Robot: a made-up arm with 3 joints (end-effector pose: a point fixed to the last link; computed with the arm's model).
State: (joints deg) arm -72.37 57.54 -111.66
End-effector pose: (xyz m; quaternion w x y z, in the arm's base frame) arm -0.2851 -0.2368 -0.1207 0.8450 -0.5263 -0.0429 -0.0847
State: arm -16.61 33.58 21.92
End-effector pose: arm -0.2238 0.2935 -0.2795 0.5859 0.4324 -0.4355 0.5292
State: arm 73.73 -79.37 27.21
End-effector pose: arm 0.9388 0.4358 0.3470 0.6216 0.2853 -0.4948 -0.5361
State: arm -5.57 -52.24 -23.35
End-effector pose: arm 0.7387 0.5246 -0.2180 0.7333 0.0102 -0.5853 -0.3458
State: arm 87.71 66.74 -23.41
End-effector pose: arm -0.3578 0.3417 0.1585 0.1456 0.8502 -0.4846 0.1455
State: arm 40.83 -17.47 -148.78
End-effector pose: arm 0.3761 0.7147 0.2609 0.5301 0.1861 0.4669 -0.6829
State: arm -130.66 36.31 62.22
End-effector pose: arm -0.2382 -0.4515 0.1254 0.5716 0.0526 0.3359 0.7468
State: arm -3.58 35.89 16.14
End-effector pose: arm -0.2392 0.3624 -0.2048 0.5647 0.4974 -0.4713 0.4600
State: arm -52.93 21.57 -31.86
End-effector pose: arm -0.0940 0.0860 -0.4448 0.9133 -0.0573 -0.3134 0.2536
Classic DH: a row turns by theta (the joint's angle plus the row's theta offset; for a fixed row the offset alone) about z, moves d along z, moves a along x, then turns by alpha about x. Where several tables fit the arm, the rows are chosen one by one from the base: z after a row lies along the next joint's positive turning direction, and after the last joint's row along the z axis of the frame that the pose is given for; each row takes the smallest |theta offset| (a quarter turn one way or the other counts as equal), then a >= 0, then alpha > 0; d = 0 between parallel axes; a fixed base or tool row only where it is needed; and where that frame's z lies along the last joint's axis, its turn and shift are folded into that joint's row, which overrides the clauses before.
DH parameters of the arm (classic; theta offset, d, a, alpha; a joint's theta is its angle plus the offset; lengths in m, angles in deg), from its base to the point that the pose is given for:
base (fixed): 90 0.1423 0.0302 90
joint 1: 0 0.3373 -0.0453 -90
joint 2: 80.35 0.1051 0.3019 -52.91
joint 3: -60.43 -0.7566 0.0458 -46.66
tool (fixed): -63.79 0.0122 0 0

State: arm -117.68 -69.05 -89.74
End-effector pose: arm 0.8884 -0.4112 -0.0063 0.2648 -0.3863 -0.8405 -0.2725
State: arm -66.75 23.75 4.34
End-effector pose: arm -0.1377 -0.0775 -0.4170 0.7997 0.0043 -0.2483 0.5466
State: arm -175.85 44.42 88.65
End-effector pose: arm -0.2706 -0.2335 0.4938 0.5494 0.0987 0.6489 0.5170
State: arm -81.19 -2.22 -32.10
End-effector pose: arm 0.1637 -0.1791 -0.5272 0.8140 -0.3466 -0.4058 0.2293
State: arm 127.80 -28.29 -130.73
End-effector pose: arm 0.5029 -0.0531 0.8146 0.2219 0.5355 0.7650 -0.2807
